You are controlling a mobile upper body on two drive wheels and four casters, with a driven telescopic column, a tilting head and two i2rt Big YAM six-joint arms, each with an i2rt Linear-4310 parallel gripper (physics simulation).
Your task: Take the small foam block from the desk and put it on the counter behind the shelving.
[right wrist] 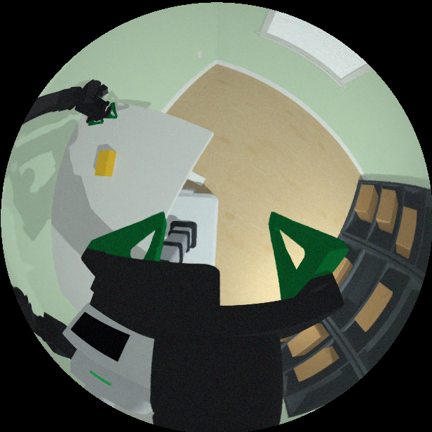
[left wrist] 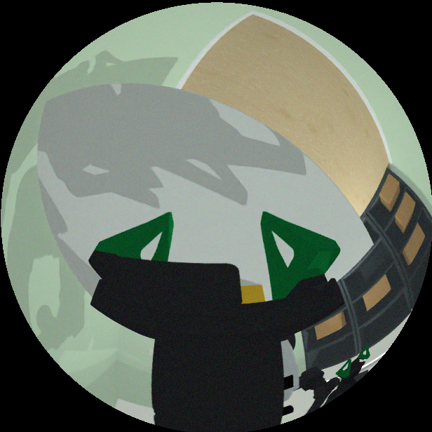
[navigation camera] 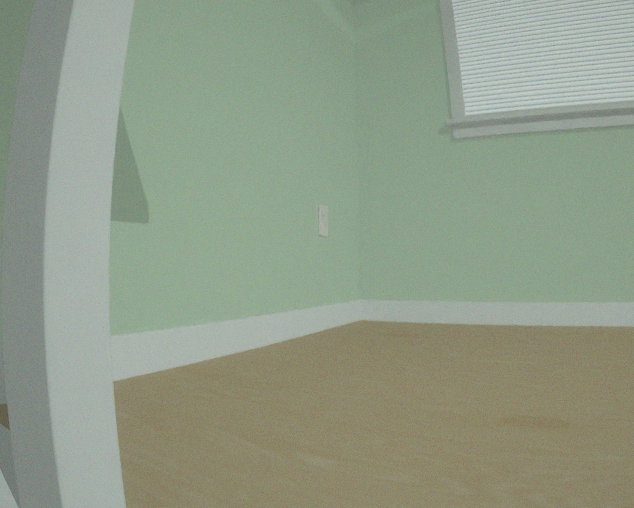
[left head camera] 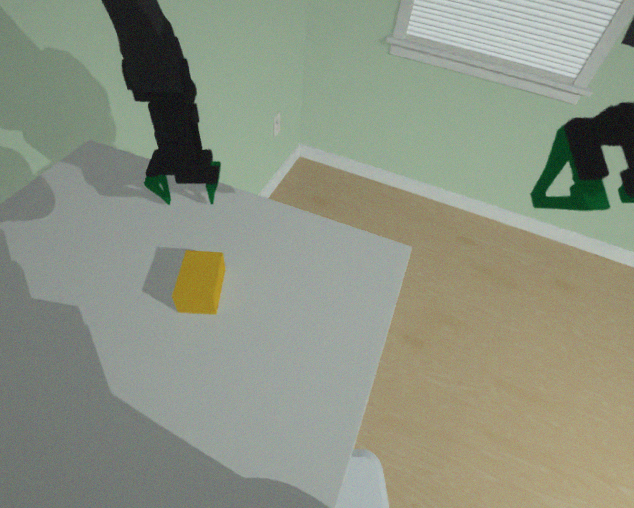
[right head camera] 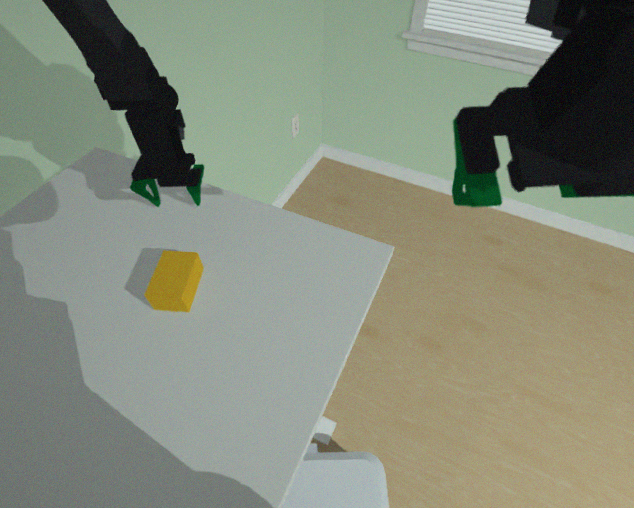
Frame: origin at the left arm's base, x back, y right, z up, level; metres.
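Where they show: left gripper, fingertip midpoint: [left head camera: 191,202] [right head camera: 178,204]; right gripper, fingertip midpoint: [left head camera: 578,198] [right head camera: 508,193].
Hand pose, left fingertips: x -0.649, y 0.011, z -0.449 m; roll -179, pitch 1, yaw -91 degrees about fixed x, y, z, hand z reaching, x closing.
After its pixels a point has its place.
The yellow foam block [left head camera: 198,282] {z -0.415, x -0.434, y 0.054 m} [right head camera: 173,280] {z -0.414, x -0.436, y 0.058 m} [right wrist: 105,163] lies on the pale grey desk [left head camera: 296,338] {z -0.460, x -0.357, y 0.201 m} [right head camera: 264,328] {z -0.460, x -0.372, y 0.203 m} [right wrist: 160,145]. In the left wrist view a small part of the block [left wrist: 252,294] shows behind the gripper body. My left gripper [left head camera: 191,203] {z -0.449, x -0.649, y 0.011 m} [right head camera: 178,204] {z -0.449, x -0.649, y 0.011 m} [left wrist: 216,217] is open and empty above the desk, beyond the block in the head views, fingers pointing down. My right gripper [right wrist: 217,217] is open and empty, away from the desk at the right of the head views. The counter cannot be made out.
Dark shelving [left wrist: 376,243] [right wrist: 385,257] with cardboard boxes stands at the right of both wrist views. The robot's pale base [left head camera: 365,476] {z -1.150, x -0.244, y 0.426 m} [right head camera: 349,476] {z -1.150, x -0.253, y 0.379 m} is close to the desk edge. A white desk leg [navigation camera: 79,264] {z -1.186, x -0.563, y 0.068 m} stands at the left of the navigation view. Green walls meet in a corner beyond.
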